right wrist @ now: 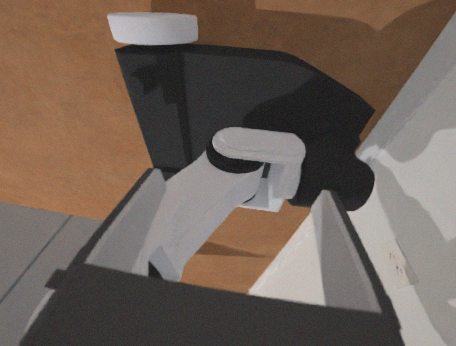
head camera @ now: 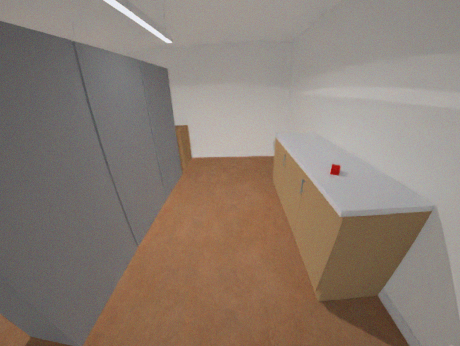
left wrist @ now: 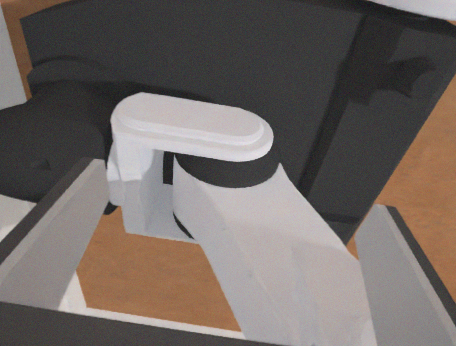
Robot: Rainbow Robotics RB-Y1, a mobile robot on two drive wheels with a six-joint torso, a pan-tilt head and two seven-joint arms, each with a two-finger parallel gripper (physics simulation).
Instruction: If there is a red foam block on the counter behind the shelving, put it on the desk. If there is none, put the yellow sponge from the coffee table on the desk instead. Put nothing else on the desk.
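Places are measured from the robot's base along level axes (x left, y back, z up), in millimetres.
Pixels of known places: left gripper, fingertip midpoint: (left wrist: 237, 199); right gripper, fingertip midpoint: (right wrist: 237, 188).
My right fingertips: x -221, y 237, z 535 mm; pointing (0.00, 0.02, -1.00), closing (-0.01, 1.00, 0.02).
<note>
Ahead of a thing's pixels: the offset from my right fingertips to its top centre. "spot": to the spot under its first point. Level surfaces: height alone.
A small red block {dx -564, dy -1267, dz +421 mm} (head camera: 335, 170) sits on the white top of the counter {dz +376 mm} (head camera: 370, 192), at the right in the head view, near the counter's nearer end. My left gripper (left wrist: 237, 199) is open, with my own arm and base showing beyond its fingers. My right gripper (right wrist: 237, 188) is open, with my arm and base beyond its fingers too. Neither gripper shows in the head view, and both are away from the block. The desk, the coffee table and the yellow sponge do not show in these views.
A tall grey shelving back (head camera: 115, 130) runs along the left. A brown floor aisle (head camera: 225, 240) lies between it and the counter's wooden front {spot: dx -387, dy -1249, dz -9 mm} (head camera: 305, 215). A wooden piece (head camera: 183, 145) stands beyond the shelving's far end. White walls (head camera: 230, 105) close the back and right.
</note>
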